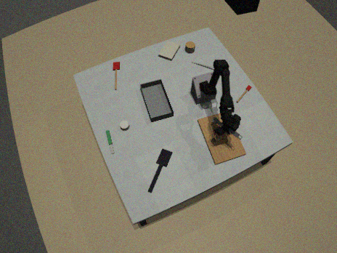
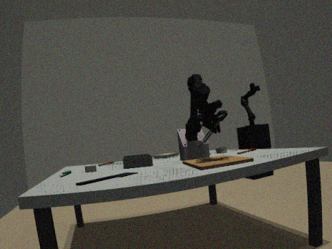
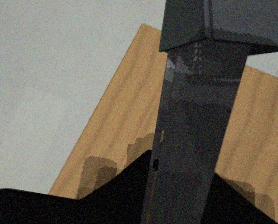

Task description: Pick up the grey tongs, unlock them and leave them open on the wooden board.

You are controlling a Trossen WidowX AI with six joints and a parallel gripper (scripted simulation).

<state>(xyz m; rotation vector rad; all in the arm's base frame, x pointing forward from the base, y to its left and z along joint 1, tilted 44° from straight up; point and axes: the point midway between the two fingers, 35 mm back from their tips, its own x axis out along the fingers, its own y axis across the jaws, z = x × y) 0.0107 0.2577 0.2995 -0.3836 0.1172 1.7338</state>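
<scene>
Now: gripper tip 13 cm above the wooden board, 5 cm to the left of it and 1 cm short of it. From my gripper tip the other things lie so: red brush: 35 cm behind, 32 cm to the right, 14 cm below; then roasting tin: 49 cm to the right, 33 cm ahead, 11 cm below; then black spatula: 50 cm ahead, 14 cm below.
</scene>
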